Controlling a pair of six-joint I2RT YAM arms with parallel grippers.
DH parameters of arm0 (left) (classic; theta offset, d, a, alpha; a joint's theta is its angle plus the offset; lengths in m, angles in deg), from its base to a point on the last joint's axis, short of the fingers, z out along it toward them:
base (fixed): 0 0 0 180
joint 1: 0 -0.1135 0.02 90
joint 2: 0 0 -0.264 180
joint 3: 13.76 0 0.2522 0
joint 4: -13.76 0 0.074 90
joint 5: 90 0 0 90
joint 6: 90 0.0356 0 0
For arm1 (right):
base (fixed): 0 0 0 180
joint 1: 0 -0.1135 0.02 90
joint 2: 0 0 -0.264 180
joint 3: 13.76 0 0.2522 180
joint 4: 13.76 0 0.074 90
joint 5: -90 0 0 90
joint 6: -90 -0.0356 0 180
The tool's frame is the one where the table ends.
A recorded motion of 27 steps. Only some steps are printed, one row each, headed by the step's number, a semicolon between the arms.
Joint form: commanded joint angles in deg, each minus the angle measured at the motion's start. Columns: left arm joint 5, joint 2, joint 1, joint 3, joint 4, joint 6; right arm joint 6, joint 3, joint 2, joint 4, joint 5, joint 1.
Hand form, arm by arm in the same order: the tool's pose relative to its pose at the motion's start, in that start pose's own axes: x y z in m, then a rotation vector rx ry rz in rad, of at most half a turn. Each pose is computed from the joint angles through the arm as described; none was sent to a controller.
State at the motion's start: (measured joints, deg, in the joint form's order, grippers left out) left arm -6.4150 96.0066 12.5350 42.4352 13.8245 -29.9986; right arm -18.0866 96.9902 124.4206 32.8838 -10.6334 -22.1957
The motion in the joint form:
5: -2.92 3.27 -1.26 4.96 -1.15 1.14; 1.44 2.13 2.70 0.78 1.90 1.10
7: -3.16 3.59 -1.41 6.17 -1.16 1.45; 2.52 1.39 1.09 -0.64 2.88 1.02
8: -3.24 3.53 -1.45 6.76 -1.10 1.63; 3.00 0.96 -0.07 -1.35 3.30 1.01
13: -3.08 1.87 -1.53 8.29 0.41 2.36; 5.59 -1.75 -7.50 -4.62 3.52 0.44
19: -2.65 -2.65 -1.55 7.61 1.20 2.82; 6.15 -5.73 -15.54 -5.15 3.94 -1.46
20: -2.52 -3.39 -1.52 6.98 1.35 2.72; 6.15 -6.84 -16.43 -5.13 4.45 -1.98
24: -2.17 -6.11 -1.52 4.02 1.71 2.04; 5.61 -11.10 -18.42 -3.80 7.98 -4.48
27: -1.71 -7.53 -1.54 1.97 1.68 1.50; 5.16 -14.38 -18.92 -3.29 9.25 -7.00
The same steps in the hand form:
5: -0.0181 -0.0013 0.0132 -0.0555 -0.0398 0.0047; -0.0023 -0.0049 0.0144 -0.0150 0.0320 -0.0125
7: -0.0241 -0.0035 0.0144 -0.0538 -0.0558 0.0065; -0.0063 -0.0041 0.0049 -0.0435 -0.0012 -0.0262
8: -0.0278 -0.0052 0.0140 -0.0497 -0.0674 0.0076; -0.0091 -0.0042 -0.0022 -0.0576 -0.0232 -0.0309
13: -0.0450 -0.0134 0.0057 -0.0100 -0.1378 0.0089; -0.0214 -0.0043 -0.0496 -0.1018 -0.1566 -0.0631
19: -0.0579 -0.0185 -0.0152 0.0337 -0.2050 0.0071; -0.0161 0.0005 -0.0974 -0.1487 -0.2307 -0.0875
20: -0.0570 -0.0180 -0.0182 0.0384 -0.2078 0.0053; -0.0114 0.0027 -0.1002 -0.1617 -0.2241 -0.0964
24: -0.0498 -0.0133 -0.0278 0.0460 -0.2065 -0.0062; 0.0134 0.0156 -0.1012 -0.2305 -0.1449 -0.1384
27: -0.0427 -0.0091 -0.0320 0.0482 -0.1926 -0.0136; 0.0353 0.0285 -0.0964 -0.2599 -0.0803 -0.1767

